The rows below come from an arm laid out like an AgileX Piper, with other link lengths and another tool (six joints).
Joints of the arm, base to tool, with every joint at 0 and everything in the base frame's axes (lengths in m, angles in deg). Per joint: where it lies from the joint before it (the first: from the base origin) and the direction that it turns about. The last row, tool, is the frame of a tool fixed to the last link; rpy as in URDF.
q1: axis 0 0 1 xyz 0 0 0.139
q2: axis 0 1 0 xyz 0 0 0
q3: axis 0 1 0 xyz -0.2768 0 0.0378
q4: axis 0.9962 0 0.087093 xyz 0.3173 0 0.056
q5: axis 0 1 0 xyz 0 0 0
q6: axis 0.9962 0 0.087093 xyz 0.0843 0 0.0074
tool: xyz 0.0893 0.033 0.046 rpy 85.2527 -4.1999 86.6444
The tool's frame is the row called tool.
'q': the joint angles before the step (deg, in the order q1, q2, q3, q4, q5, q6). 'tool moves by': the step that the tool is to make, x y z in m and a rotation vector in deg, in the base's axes. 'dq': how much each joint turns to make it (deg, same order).
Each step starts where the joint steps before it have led.
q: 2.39, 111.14, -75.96, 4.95, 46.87, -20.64
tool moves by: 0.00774, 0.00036, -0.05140, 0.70, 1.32, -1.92
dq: 0.00, 6.72, 0.00, 1.01, -5.52, 0.96
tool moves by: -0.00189, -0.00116, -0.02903, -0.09, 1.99, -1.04
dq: 0.01, 3.55, -0.05, -0.13, -1.58, 1.02
